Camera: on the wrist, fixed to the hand. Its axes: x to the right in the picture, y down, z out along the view.
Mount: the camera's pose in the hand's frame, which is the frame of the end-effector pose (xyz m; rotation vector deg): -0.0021 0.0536 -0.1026 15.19 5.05 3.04
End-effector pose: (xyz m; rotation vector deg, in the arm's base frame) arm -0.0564 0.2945 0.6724 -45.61 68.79 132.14
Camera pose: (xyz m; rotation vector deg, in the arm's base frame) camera -0.0566 0.1796 0.6582 -44.85 88.47 120.93
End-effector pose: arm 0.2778 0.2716 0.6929 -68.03 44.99 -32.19
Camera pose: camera 0.1950 0.2279 0.6247 -51.60 45.15 -37.60
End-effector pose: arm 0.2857 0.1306 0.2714 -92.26 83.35 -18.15
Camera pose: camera 0.1776 0.0929 0.2885 -77.76 83.19 -30.52
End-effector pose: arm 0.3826 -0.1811 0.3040 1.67 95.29 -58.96
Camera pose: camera 0.3307 -0.0824 0.2729 16.93 90.83 -69.67
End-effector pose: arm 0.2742 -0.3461 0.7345 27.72 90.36 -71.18
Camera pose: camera 0.2699 -0.2342 0.7050 43.17 84.13 -80.96
